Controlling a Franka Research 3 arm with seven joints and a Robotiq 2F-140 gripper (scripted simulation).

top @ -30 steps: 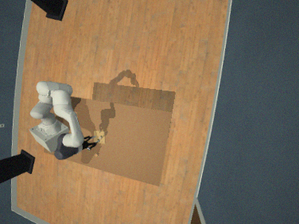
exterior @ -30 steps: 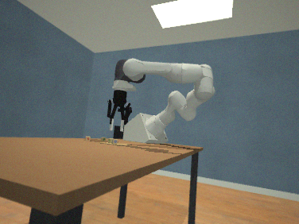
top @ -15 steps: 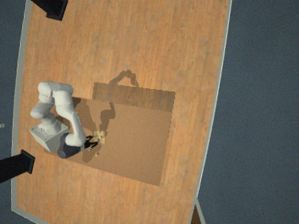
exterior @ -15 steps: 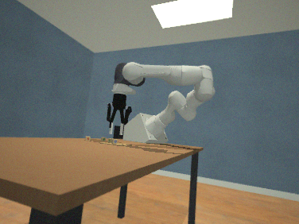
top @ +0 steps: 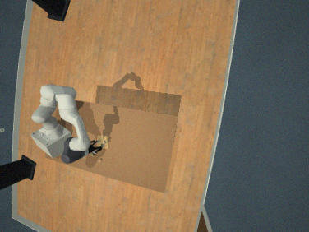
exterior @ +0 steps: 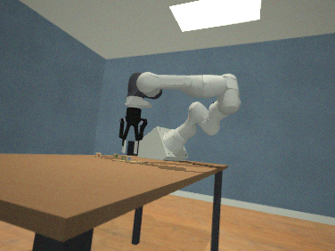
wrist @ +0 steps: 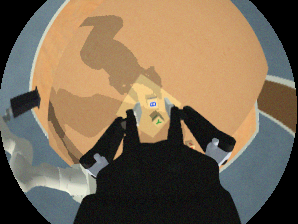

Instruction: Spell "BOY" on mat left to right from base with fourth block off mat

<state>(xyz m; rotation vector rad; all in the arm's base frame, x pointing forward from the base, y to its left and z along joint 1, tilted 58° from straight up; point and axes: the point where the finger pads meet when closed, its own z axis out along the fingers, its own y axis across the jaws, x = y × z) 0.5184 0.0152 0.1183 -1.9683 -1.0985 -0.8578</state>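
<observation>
Right now my hand is 2 cm past the mat, 1 cm to the left of it and 7 cm above it.
</observation>
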